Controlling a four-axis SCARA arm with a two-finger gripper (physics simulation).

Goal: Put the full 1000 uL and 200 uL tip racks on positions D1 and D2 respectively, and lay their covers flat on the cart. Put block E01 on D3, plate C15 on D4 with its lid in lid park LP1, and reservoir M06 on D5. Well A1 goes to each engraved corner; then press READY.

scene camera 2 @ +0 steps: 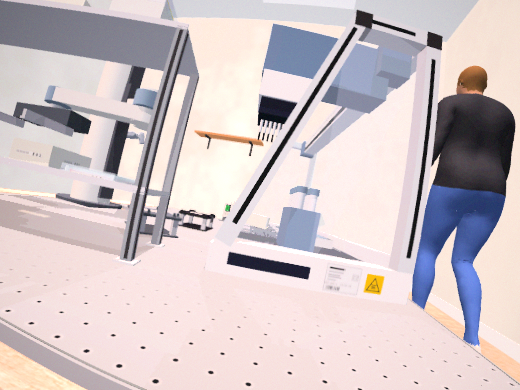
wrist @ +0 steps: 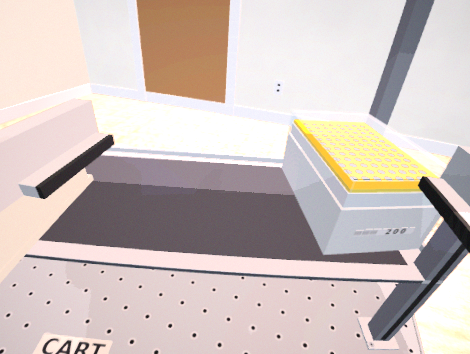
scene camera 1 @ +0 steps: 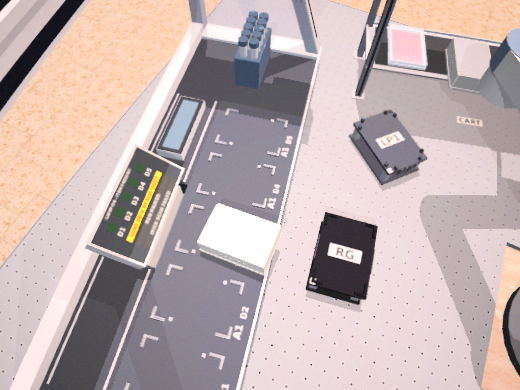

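The 200 tip rack [wrist: 380,215], with a yellow top, stands on a dark shelf in the wrist view; clear cover edges seem to surround its top. My gripper [wrist: 262,141] [scene camera 2: 31,123] is open and empty; its right finger overlaps the rack's near right corner in view. A white block [scene camera 1: 240,237] lies at D3, its label unreadable, covering the right-side corner marks. A clear plate-like piece with pink contents [scene camera 1: 407,47] and a pale box [scene camera 1: 469,62] are on the back shelf. Lid park LP1 [scene camera 1: 392,145] is beside the deck. Marks D2, D4 and D5 show. The 1000 uL rack cannot be identified.
A blue tube rack [scene camera 1: 252,65] [scene camera 2: 299,230] stands beyond D5. The black RG stand [scene camera 1: 345,275] is right of the deck. The tilted panel [scene camera 1: 137,207] has a yellow bar. Shelf posts [scene camera 1: 372,55] [scene camera 2: 155,150] [wrist: 400,60] stand near the rack area. A person [scene camera 2: 472,145] stands behind the deck.
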